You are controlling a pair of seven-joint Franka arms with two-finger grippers.
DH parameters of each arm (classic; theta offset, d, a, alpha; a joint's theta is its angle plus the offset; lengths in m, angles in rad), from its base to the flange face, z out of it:
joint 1: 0 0.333 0 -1.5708
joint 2: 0 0 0 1.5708
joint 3: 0 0.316 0.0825 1.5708
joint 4: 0 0 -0.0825 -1.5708
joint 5: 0 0.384 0 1.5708
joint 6: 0 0 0.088 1.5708
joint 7: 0 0.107 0 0
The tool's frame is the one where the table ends.
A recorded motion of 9 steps. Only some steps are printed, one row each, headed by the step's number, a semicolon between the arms.
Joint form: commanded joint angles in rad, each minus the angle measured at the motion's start. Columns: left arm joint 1, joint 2, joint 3, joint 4, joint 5, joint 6, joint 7; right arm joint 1, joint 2, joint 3, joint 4, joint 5, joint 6, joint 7.
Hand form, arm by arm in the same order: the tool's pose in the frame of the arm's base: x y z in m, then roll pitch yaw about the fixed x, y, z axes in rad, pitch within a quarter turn. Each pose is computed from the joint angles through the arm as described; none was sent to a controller.
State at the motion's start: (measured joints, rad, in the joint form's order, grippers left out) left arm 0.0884 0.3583 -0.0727 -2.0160 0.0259 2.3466 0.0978; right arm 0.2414 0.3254 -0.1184 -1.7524 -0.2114 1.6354 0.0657
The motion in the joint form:
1: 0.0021 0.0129 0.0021 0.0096 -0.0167 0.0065 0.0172; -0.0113 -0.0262 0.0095 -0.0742 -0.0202 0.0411 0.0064
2: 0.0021 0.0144 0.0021 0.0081 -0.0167 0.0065 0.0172; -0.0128 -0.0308 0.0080 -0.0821 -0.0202 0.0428 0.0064
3: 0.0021 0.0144 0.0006 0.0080 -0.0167 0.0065 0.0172; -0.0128 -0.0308 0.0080 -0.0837 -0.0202 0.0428 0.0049
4: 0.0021 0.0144 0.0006 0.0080 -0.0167 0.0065 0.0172; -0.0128 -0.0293 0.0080 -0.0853 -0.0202 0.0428 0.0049
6: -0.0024 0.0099 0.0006 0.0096 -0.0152 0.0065 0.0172; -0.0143 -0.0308 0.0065 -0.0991 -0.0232 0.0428 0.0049
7: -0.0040 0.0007 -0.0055 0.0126 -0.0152 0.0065 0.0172; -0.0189 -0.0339 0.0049 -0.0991 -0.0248 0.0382 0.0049
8: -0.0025 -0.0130 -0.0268 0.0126 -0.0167 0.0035 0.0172; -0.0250 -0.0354 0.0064 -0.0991 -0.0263 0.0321 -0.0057
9: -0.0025 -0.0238 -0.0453 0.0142 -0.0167 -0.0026 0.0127; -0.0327 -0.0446 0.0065 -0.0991 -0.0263 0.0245 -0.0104
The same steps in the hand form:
1: 0.6020 0.0134 0.2687 3.1198 0.0211 -0.0974; 0.5741 0.0507 0.3477 2.8545 0.4316 0.0606
2: 0.6014 0.0133 0.2672 3.1193 0.0241 -0.0975; 0.5724 0.0487 0.3472 2.8547 0.4333 0.0578
3: 0.6014 0.0124 0.2672 3.1188 0.0241 -0.0989; 0.5719 0.0487 0.3466 2.8553 0.4353 0.0593
4: 0.6014 0.0124 0.2672 3.1188 0.0241 -0.0989; 0.5715 0.0486 0.3451 2.8549 0.4384 0.0591
6: 0.6023 0.0098 0.2706 3.1209 0.0182 -0.1044; 0.5681 0.0460 0.3405 2.8509 0.4505 0.0556
7: 0.6038 0.0054 0.2774 3.1209 0.0058 -0.1116; 0.5677 0.0422 0.3422 2.8485 0.4517 0.0483
8: 0.6042 -0.0061 0.2858 3.1151 -0.0063 -0.1291; 0.5672 0.0392 0.3429 2.8516 0.4591 0.0535
9: 0.6044 -0.0169 0.2928 3.1109 -0.0135 -0.1421; 0.5663 0.0346 0.3478 2.8540 0.4586 0.0492

